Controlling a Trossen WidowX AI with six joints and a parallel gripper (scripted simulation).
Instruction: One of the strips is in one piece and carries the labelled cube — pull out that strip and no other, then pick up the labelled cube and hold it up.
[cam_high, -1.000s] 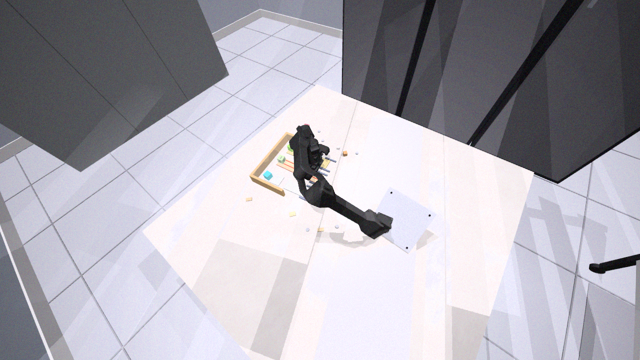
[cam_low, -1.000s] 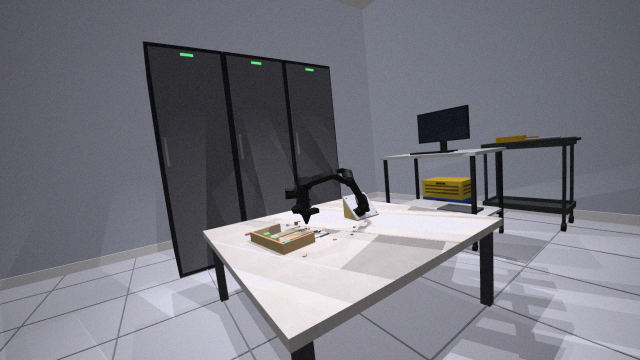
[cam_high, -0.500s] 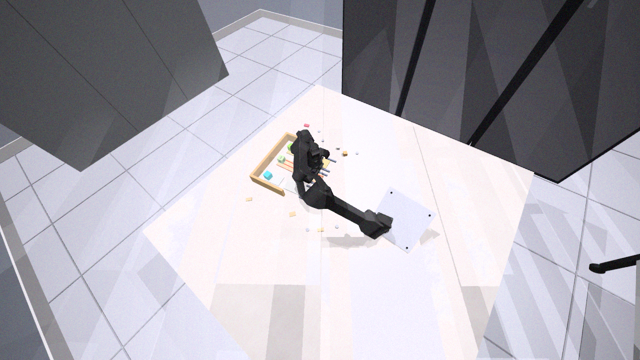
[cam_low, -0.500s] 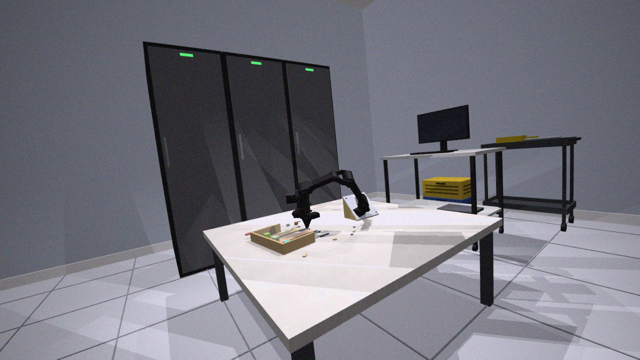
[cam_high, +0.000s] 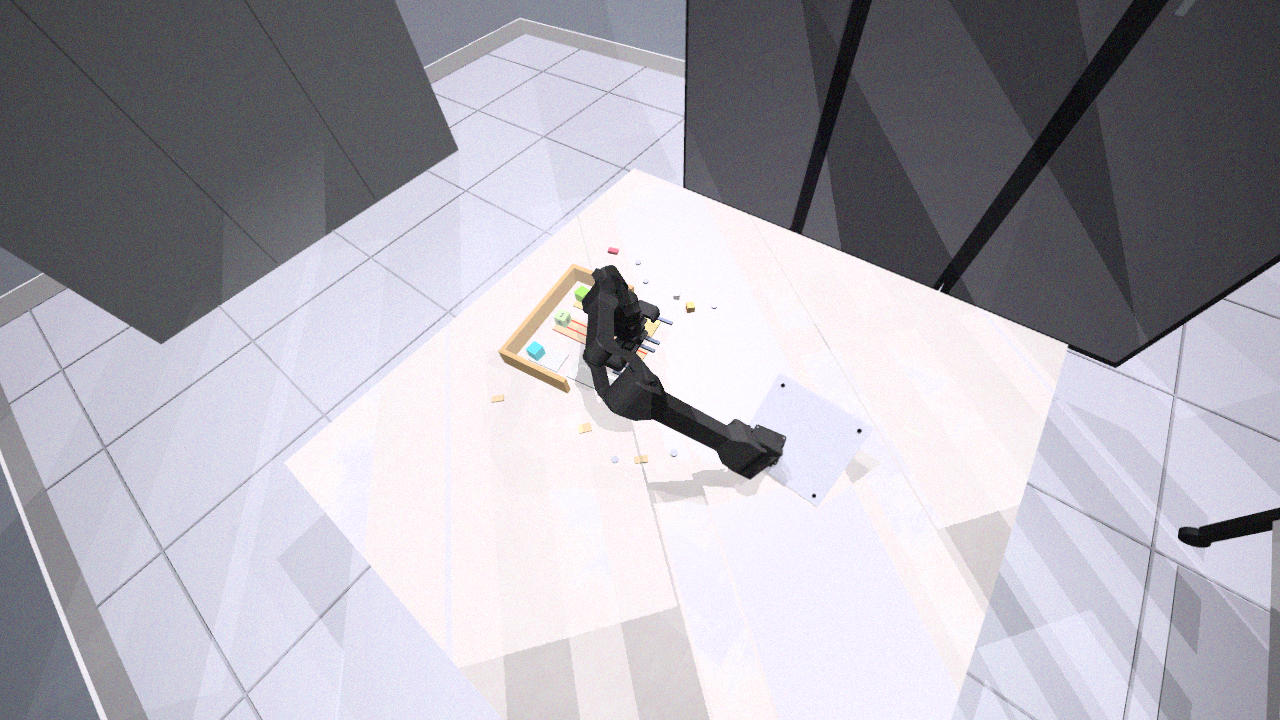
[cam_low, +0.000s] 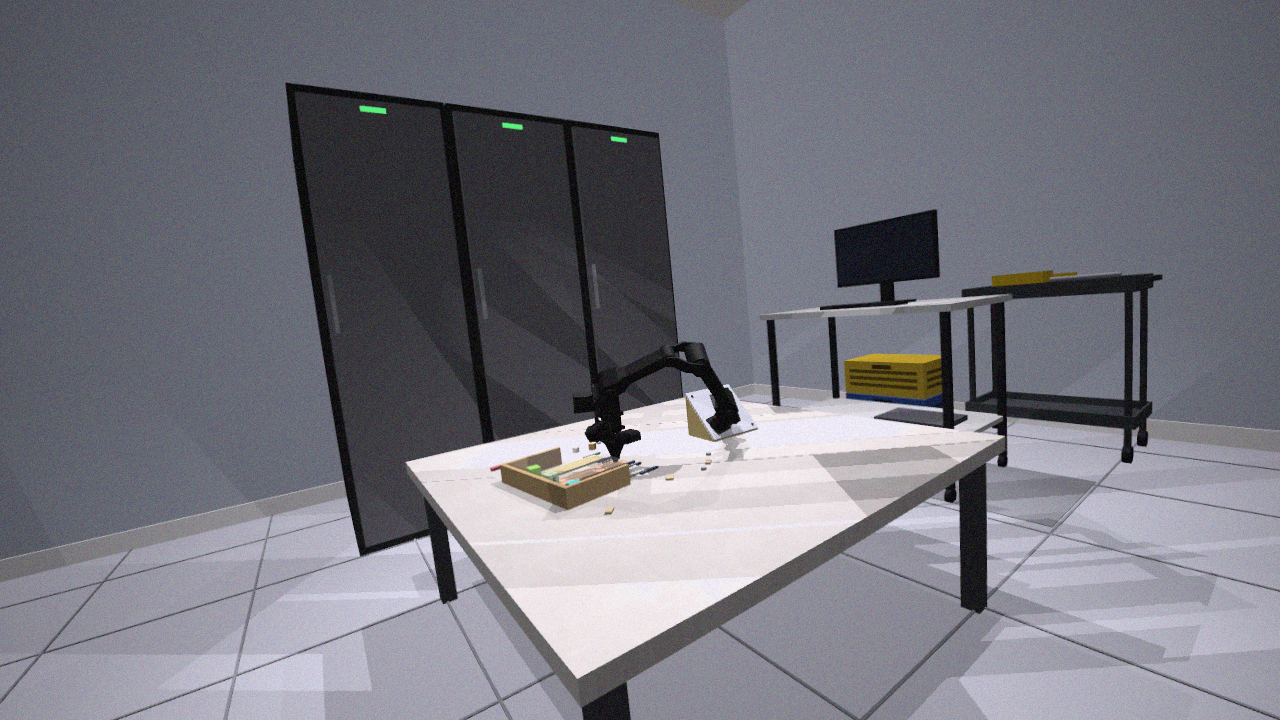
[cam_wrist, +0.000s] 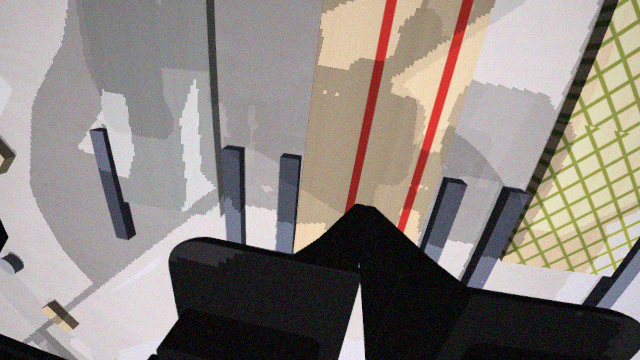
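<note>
Right now my gripper tip is 210 mm short of the green labelled cube and 10 mm below it.
</note>
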